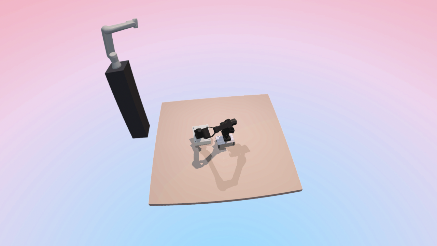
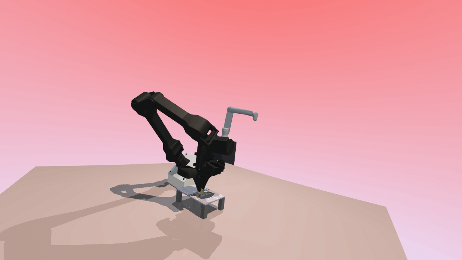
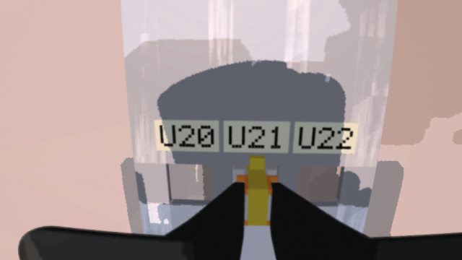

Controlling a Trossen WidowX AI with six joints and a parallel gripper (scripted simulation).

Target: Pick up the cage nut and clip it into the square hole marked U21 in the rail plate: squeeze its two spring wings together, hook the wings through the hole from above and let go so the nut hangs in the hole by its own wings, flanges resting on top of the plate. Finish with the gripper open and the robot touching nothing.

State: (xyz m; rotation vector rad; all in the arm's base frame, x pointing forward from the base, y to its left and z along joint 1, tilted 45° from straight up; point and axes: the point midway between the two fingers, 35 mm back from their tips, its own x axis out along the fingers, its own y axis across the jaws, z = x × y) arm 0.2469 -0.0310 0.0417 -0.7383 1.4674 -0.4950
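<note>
My gripper tip is now 1 cm above the cage nut.
</note>
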